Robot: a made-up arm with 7 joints.
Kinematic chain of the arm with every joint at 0, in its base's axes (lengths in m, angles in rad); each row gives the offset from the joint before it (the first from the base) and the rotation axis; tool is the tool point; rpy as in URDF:
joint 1: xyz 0 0 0.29 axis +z
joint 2: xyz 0 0 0 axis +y
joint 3: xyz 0 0 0.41 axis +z
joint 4: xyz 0.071 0 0 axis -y
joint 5: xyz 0.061 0 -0.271 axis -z
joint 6: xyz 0 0 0 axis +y
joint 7: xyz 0.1 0 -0.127 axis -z
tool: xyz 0 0 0 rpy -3.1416 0 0
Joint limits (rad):
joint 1: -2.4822..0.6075
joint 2: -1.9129..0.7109
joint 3: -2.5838..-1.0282
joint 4: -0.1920..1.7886
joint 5: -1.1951..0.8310
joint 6: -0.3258..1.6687
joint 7: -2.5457..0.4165
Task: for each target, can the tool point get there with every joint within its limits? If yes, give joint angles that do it. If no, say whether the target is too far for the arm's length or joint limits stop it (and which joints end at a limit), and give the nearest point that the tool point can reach.
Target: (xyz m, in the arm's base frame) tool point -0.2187 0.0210 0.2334
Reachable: yes | joints -0.9338 -0.4436 -2.1977 0.3058 -0.7359 0.9599 -1.9915
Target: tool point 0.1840 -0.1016 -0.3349
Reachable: no: joint limits stop it (at a limit: joint 1, joint 2, joint 3, joint 5) | nearest point 0.0543 -0.1878 -0.1713 | short by 0.226 m
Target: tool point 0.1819 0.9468 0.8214
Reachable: no: too far | nearest point 0.1289 0.6712 0.6667 | short by 0.320 m
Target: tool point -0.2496 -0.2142 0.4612
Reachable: yes | joints -1.1783 -0.5101 -1.2103 0.3489 -0.4839 -0.0899 -1.4115
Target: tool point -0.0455 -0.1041 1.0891
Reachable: no: joint limits stop it (at a limit: joint 3, joint 4, joint 6) | nearest point -0.0537 -0.1229 1.0401 | short by 0.053 m
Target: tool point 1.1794 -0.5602 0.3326
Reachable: no: too far | nearest point 0.6283 -0.2984 0.5158 | short by 0.637 m
